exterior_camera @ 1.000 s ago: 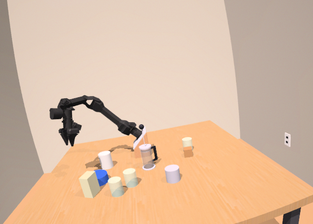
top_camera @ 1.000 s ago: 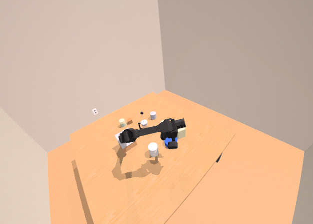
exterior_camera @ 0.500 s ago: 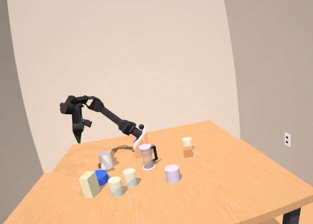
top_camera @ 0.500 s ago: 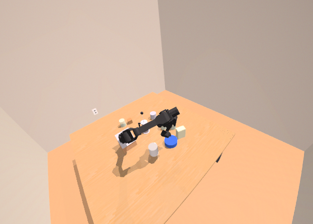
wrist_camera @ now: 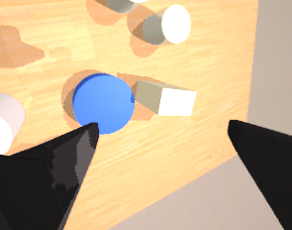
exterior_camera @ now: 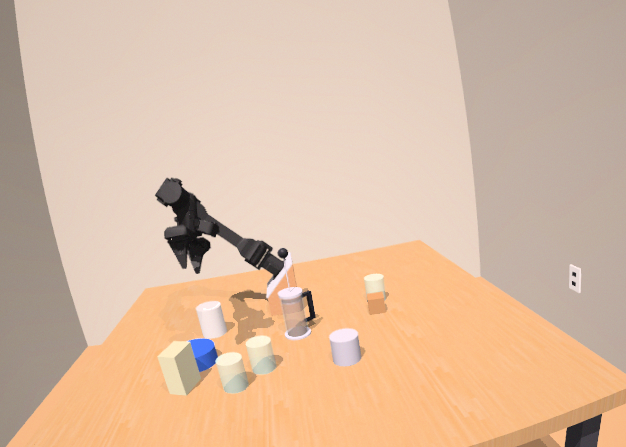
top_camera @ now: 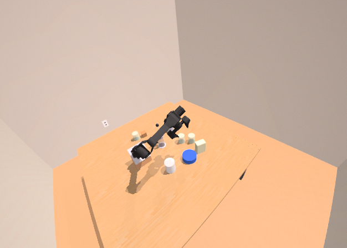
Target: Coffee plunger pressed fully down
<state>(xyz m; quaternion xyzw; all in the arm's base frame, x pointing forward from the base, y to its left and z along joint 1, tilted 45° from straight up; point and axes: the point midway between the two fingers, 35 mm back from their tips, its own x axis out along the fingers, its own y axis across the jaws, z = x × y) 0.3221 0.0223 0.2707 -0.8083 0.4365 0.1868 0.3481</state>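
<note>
The coffee press is 24 cm to the left of my gripper tip, 14 cm below it and 12 cm behind it. The rest, counted from my gripper tip: beige box (21 cm below, 13 cm ahead, 5 cm to the right); blue cylinder (24 cm below, 5 cm to the right, 1 cm ahead).
</note>
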